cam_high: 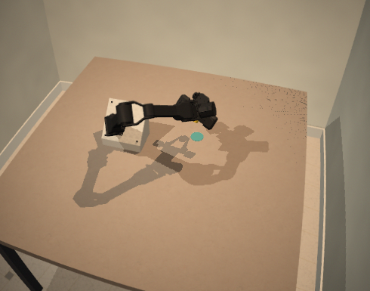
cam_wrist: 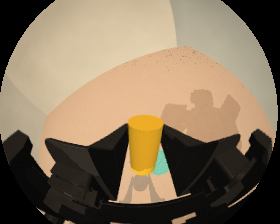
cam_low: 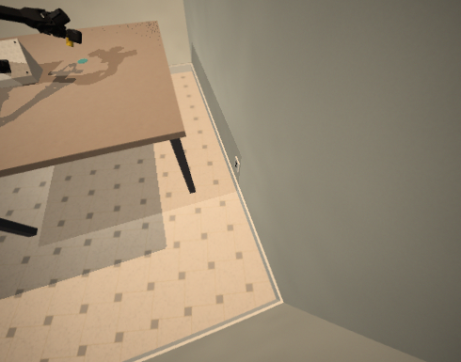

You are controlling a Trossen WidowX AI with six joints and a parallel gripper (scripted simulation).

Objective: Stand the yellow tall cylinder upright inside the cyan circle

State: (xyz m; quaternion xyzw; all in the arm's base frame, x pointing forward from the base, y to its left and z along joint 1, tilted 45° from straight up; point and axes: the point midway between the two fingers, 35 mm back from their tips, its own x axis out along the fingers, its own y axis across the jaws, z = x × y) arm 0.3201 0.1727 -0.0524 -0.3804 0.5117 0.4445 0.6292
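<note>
Now: the cyan circle 10 mm to the right of my hand and 140 mm below it. The rest, counted from my hand: yellow tall cylinder (10 mm behind, 10 mm to the left, 30 mm below).
</note>
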